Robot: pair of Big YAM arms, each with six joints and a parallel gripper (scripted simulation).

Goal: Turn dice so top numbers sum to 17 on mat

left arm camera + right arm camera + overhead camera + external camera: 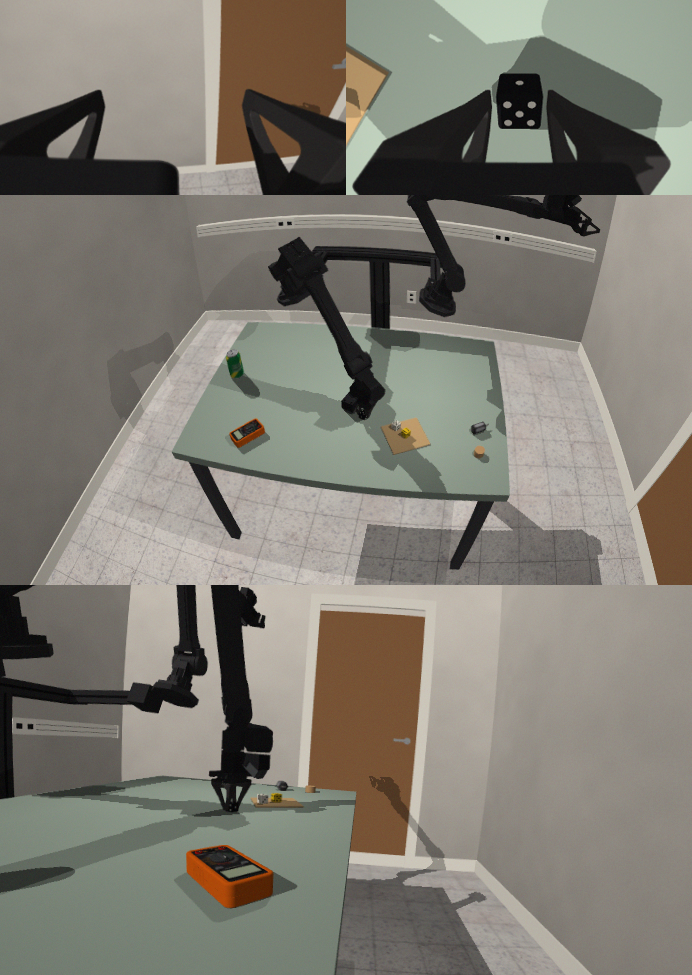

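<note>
The black die lies right at my right hand. Also, from my right hand: yellow die (160 mm to the left, 80 mm ahead); tan mat (160 mm to the left, 80 mm ahead, 10 mm below); white die (120 mm to the left, 50 mm ahead).
</note>
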